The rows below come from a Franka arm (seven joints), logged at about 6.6 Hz.
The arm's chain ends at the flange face. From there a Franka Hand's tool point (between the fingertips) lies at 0.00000 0.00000 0.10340 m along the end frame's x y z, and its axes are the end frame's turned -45 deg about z.
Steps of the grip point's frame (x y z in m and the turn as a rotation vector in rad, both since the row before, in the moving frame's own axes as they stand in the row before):
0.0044, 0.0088, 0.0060, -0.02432, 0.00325, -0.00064
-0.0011, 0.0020, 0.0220, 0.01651, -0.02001, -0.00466
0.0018, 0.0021, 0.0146, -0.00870, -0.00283, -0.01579
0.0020, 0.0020, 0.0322, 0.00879, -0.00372, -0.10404
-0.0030, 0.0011, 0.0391, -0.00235, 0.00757, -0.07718
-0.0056, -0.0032, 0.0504, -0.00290, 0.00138, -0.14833
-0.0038, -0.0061, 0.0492, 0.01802, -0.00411, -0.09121
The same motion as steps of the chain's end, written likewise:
0.0073, 0.0016, 0.0060, -0.01490, 0.01949, -0.00064
0.0033, 0.0019, 0.0220, -0.00247, -0.02582, -0.00466
0.0023, -0.0006, 0.0146, -0.00815, 0.00415, -0.01579
0.0038, 0.0003, 0.0322, 0.00359, -0.00885, -0.10404
-0.0021, 0.0033, 0.0391, 0.00369, 0.00701, -0.07718
-0.0065, 0.0016, 0.0504, -0.00107, 0.00303, -0.14833
-0.0053, -0.0007, 0.0492, 0.00984, -0.01565, -0.09121

